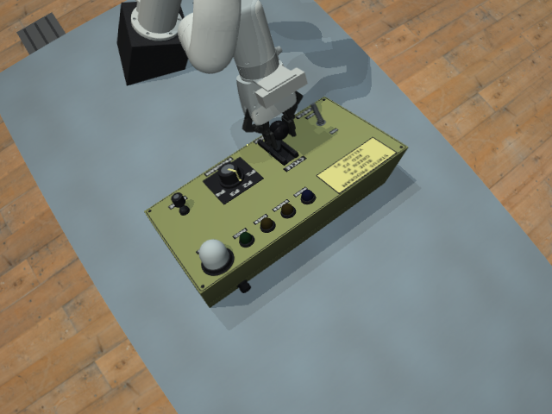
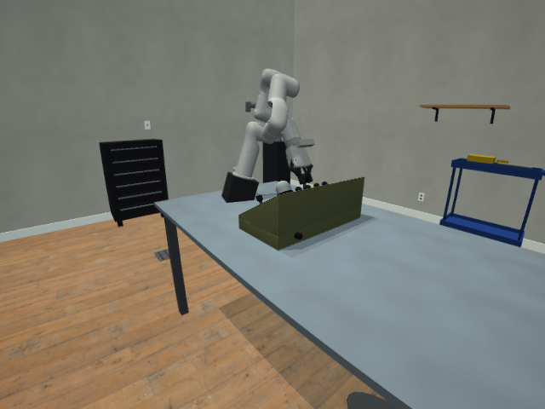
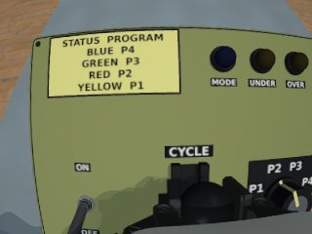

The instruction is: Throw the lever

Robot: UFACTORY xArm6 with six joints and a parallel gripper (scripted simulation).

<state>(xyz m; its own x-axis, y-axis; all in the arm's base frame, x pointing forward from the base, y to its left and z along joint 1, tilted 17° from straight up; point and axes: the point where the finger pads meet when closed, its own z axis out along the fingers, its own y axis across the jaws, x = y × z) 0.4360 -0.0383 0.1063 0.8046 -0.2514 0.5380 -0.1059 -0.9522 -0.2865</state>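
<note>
Now: hand 40 mm above the black ball-topped lever. Also, from my hand: rotary selector: 10 mm behind, 110 mm to the right, 60 mm below; metal check switch: 120 mm to the left, 70 mm below; olive console: 30 mm ahead, 60 mm to the right, 80 mm below.
</note>
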